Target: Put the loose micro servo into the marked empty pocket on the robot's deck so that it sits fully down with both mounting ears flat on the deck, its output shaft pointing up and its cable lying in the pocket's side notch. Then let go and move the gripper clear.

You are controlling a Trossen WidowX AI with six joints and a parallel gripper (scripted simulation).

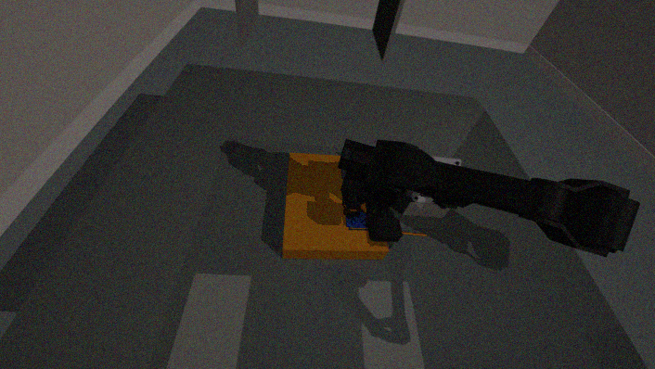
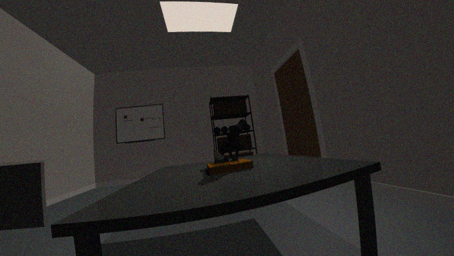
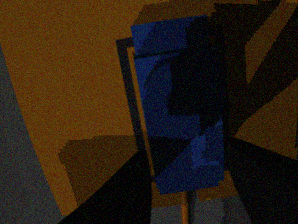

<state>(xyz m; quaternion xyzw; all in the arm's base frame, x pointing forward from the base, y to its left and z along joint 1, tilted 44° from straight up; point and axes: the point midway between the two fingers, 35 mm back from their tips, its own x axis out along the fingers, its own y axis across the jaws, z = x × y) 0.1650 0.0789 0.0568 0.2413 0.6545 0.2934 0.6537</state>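
Now: the orange deck 13 cm ahead of my gripper tip, 7 cm to the right of it and 3 cm below it.
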